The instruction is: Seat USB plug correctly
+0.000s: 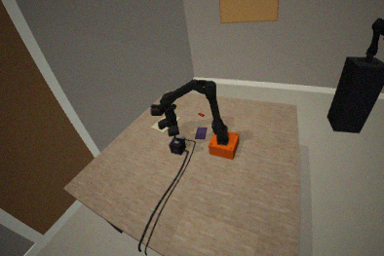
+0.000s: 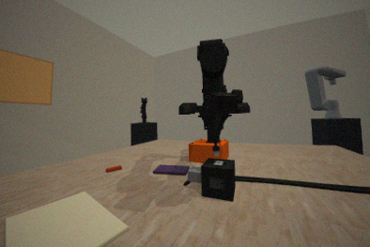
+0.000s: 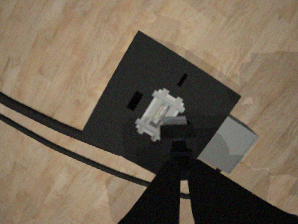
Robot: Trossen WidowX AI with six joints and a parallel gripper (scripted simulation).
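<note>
The dark USB plug is 20 mm below my gripper tip. Also, from my gripper tip: cream sheet (230 mm ahead, 250 mm to the right, 130 mm below); purple flat piece (100 mm behind, 180 mm to the right, 130 mm below); small red piece (40 mm behind, 400 mm to the right, 130 mm below).
</note>
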